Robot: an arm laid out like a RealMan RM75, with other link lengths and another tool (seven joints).
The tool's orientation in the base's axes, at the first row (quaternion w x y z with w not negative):
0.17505 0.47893 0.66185 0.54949
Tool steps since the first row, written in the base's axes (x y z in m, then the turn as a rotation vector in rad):
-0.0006 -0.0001 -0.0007 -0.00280 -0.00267 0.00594
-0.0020 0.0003 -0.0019 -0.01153 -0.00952 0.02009
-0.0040 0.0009 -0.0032 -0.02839 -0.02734 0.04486
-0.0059 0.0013 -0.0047 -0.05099 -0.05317 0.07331
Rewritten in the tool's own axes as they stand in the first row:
0.0000 -0.0009 -0.0003 0.00089 0.00425 -0.00561
0.0006 -0.0026 -0.0007 0.00359 0.01349 -0.02080
0.0017 -0.0047 -0.0015 0.00425 0.02933 -0.05184
0.0025 -0.0069 -0.0022 0.00214 0.04643 -0.09296

